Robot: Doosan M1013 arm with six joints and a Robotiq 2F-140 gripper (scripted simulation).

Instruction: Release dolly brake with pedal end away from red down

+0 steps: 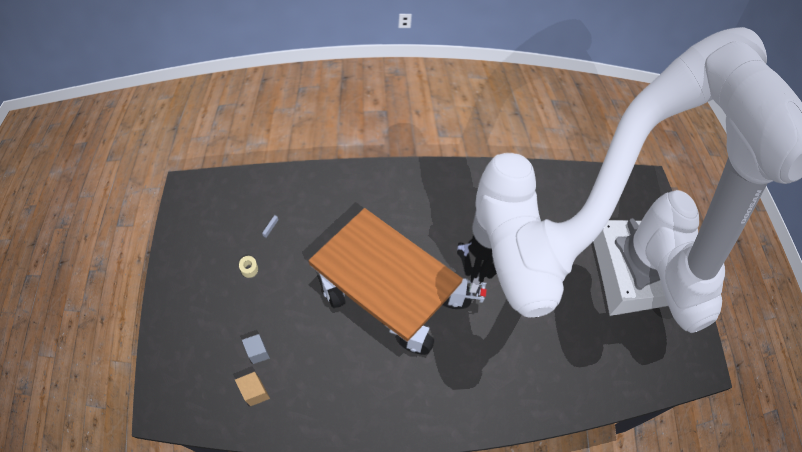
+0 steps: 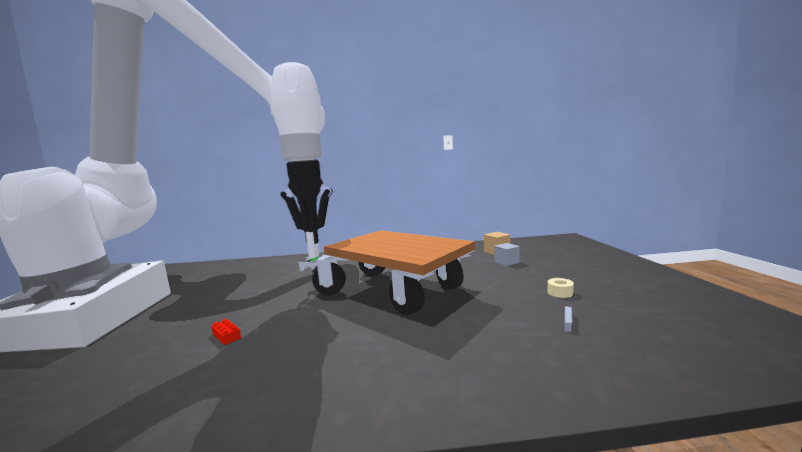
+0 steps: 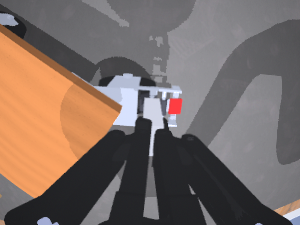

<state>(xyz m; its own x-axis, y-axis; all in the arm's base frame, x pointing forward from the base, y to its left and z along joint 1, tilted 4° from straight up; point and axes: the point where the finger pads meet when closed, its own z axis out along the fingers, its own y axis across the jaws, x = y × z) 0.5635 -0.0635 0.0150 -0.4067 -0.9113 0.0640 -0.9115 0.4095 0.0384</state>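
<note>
Now: the brake pedal 50 mm below my hand, 10 mm to the left of it and 10 mm behind it. Round my hand: grey cube: 550 mm ahead, 110 mm below, 20 mm to the left; small grey bar: 450 mm ahead, 350 mm to the right, 120 mm below; red brick: 180 mm behind, 160 mm to the right, 120 mm below.
</note>
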